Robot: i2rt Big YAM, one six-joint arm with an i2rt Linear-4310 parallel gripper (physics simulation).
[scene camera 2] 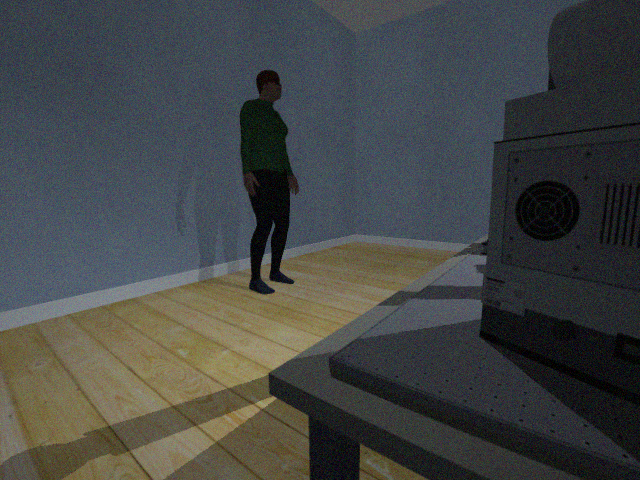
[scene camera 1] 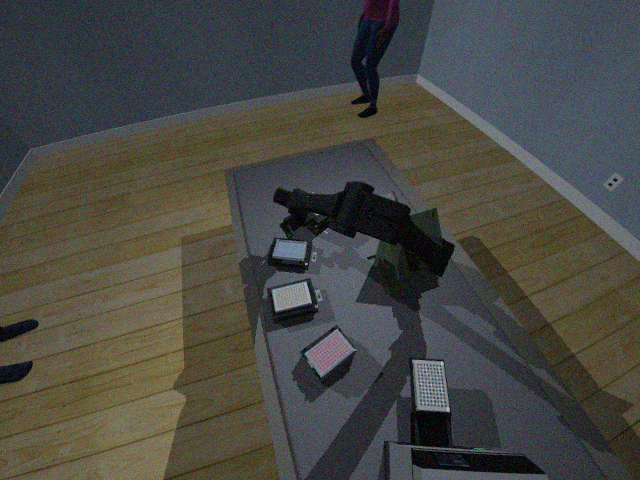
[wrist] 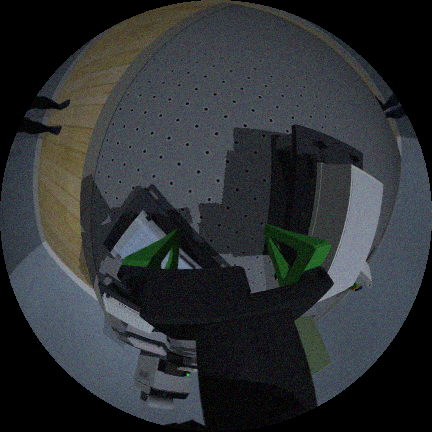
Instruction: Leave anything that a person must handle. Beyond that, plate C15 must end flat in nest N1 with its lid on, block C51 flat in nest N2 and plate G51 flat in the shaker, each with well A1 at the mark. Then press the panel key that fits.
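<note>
My gripper (scene camera 1: 303,226) (wrist: 222,231) is open and empty, with green fingers. It hangs above the far end of the bench, where a bluish-topped plate (wrist: 139,236) sits in a black holder partly behind the left finger. In scene camera 1 the arm hides most of that holder. Nearer stand a pale blue-topped plate (scene camera 1: 289,250) and a cream plate (scene camera 1: 292,297), each on a black holder. A pink plate (scene camera 1: 329,352) sits turned on its stand. A white plate or block with a grid of wells (scene camera 1: 430,384) lies by the front instrument. Labels and A1 marks are unreadable.
A white-topped device with dark base (wrist: 364,220) stands right of the gripper. A dark green object (scene camera 1: 390,255) is beside the arm. The front instrument (scene camera 1: 465,459) (scene camera 2: 558,289) is large. One person (scene camera 1: 373,54) stands beyond the bench, another (scene camera 2: 266,149) beside it.
</note>
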